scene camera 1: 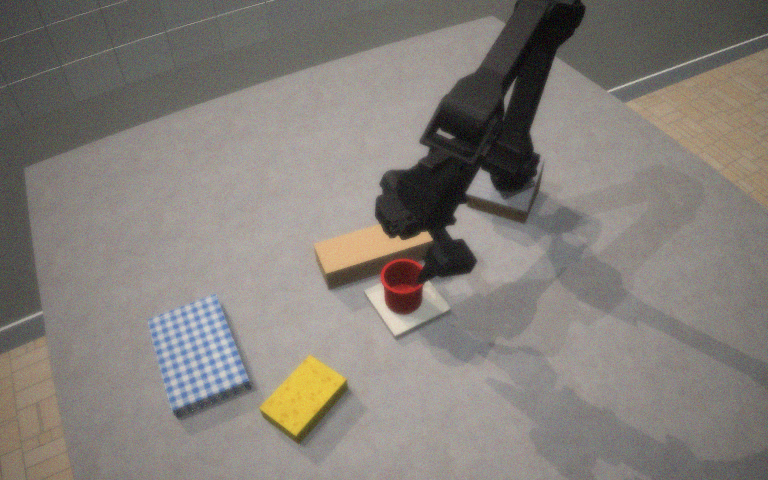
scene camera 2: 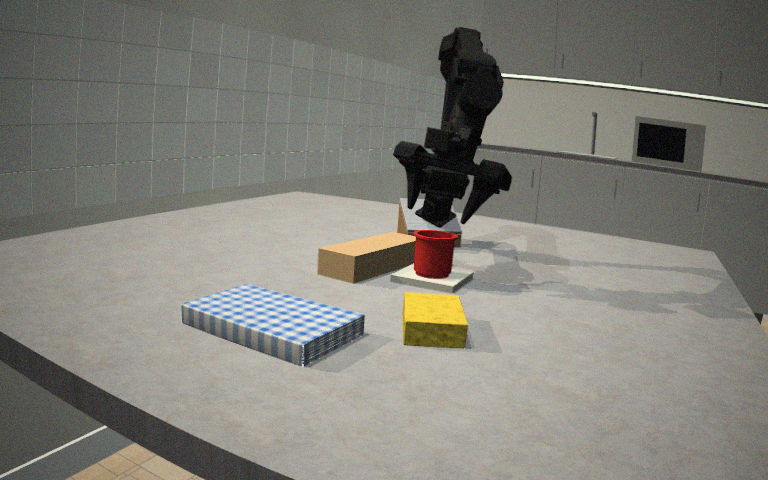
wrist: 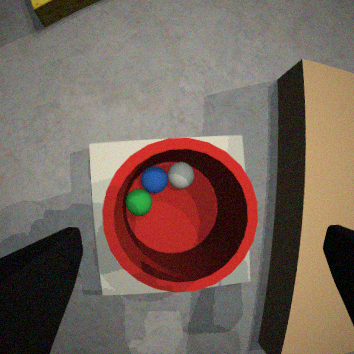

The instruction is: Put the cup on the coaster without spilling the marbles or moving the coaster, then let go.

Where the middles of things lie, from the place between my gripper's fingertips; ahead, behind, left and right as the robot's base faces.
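Labels:
The red cup (scene camera 1: 403, 296) sits 10 mm to the left of my hand and 60 mm below it. Measured from my hand, the long wooden block (scene camera 1: 361, 254) is 10 mm ahead, 110 mm to the right and 80 mm below. The square coaster (scene camera 1: 433, 306) is 100 mm below my hand.

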